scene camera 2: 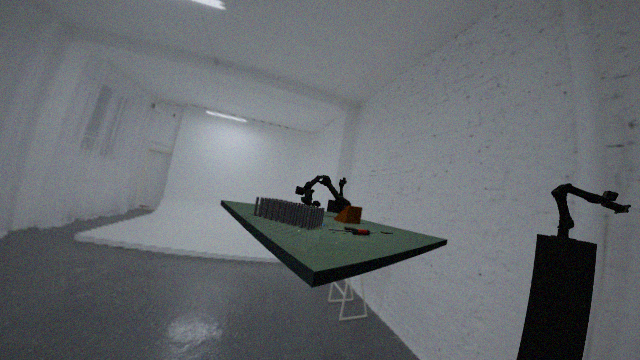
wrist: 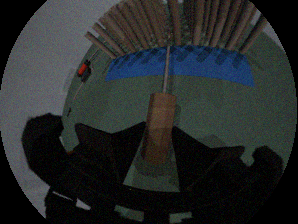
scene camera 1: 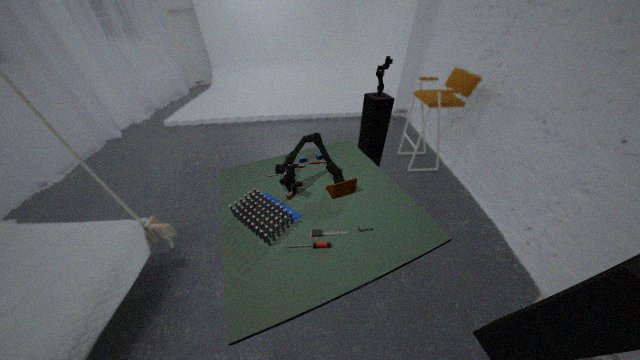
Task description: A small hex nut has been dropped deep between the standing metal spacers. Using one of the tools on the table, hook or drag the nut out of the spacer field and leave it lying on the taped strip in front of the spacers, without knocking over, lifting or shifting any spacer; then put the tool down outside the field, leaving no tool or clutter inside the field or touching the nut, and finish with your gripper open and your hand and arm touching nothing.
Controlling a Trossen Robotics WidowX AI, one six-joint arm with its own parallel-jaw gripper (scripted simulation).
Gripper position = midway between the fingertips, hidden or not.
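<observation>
A blue taped strip (wrist: 197, 60) is what I see here, and my own gripper (wrist: 159, 127) is visible with it.
</observation>
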